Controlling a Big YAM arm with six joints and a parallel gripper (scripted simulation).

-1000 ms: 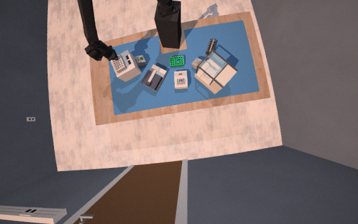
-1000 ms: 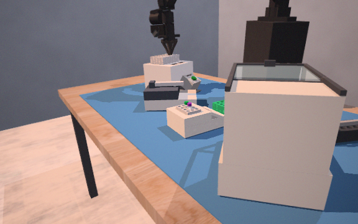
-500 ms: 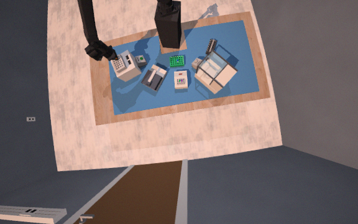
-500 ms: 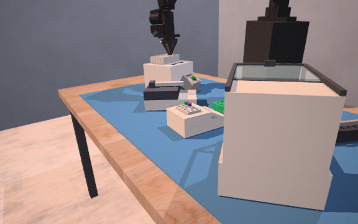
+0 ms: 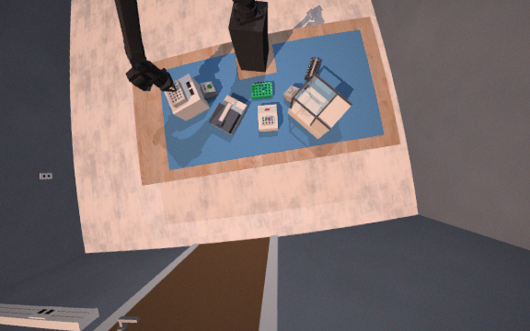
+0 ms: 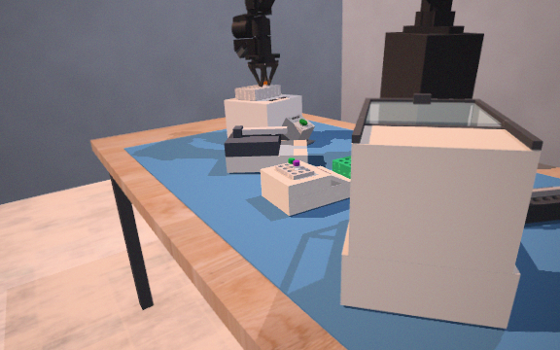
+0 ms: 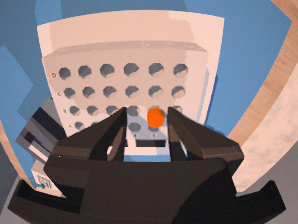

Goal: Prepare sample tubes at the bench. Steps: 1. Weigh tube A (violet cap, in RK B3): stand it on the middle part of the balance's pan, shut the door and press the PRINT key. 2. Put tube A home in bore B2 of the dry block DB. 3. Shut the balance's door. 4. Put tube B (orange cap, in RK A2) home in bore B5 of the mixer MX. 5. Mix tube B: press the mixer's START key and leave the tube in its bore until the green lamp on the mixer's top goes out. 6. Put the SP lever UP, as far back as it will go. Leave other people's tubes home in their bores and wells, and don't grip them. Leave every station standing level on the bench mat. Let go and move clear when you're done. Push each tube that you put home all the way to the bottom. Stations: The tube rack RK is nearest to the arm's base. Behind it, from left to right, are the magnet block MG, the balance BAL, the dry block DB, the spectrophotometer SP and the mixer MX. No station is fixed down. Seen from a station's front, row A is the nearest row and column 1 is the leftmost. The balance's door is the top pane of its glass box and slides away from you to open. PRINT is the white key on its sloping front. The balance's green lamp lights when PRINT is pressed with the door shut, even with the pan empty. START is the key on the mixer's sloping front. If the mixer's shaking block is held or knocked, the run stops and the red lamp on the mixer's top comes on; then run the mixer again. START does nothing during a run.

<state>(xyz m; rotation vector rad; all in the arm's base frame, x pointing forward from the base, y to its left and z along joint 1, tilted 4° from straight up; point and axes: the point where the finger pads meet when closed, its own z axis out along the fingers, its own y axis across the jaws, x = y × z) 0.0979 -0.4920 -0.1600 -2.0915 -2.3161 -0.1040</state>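
The orange-capped tube is 10 mm behind my hand and 20 mm below it. From my hand the other things lie so: mixer's shaking block: 20 mm ahead, 10 mm to the right, 30 mm below; spectrophotometer lever: 210 mm ahead, 210 mm to the left, 90 mm below; mixer's start key: 170 mm to the left, 110 mm below.
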